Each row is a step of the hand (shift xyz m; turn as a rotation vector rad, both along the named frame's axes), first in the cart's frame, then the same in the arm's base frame.
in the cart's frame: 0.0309 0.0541 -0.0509 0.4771 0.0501 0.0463
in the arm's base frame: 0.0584 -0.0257 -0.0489 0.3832 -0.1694 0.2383
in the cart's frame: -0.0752 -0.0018 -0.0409 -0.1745 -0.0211 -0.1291
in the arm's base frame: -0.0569 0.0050 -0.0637 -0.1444 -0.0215 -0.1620
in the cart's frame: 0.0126 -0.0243 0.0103 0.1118 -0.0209 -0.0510
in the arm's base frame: -0.0072 -0.0103 0.0264 0.0661 -0.1008 0.0315
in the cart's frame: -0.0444 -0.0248 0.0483 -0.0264 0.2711 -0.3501
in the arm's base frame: -0.0483 0.0445 0.0246 0.1587 -0.1121 -0.3988
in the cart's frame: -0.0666 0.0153 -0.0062 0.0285 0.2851 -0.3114
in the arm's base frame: -0.0382 0.0347 -0.0452 0.2091 -0.1032 -0.3531
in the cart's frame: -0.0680 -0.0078 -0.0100 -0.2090 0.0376 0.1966
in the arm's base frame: -0.0551 0.0213 -0.0359 -0.1225 0.2620 0.0108
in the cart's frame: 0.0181 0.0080 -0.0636 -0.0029 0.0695 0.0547
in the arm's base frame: 0.0173 -0.0513 -0.0388 0.0466 0.0752 -0.0020
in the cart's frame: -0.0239 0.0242 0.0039 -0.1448 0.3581 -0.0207
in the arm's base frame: -0.0008 0.0260 -0.0222 0.1389 0.2279 -0.2800
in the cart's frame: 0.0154 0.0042 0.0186 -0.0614 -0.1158 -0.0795
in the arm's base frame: 0.0145 0.0083 0.0179 -0.1257 -0.0852 -0.0212
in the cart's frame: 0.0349 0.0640 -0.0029 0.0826 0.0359 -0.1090
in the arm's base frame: 0.0692 0.0123 -0.0197 0.0825 -0.1018 -0.0532
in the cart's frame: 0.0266 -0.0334 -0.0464 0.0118 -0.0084 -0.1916
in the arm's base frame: -0.0044 -0.0629 -0.0004 -0.0012 -0.1500 -0.1200
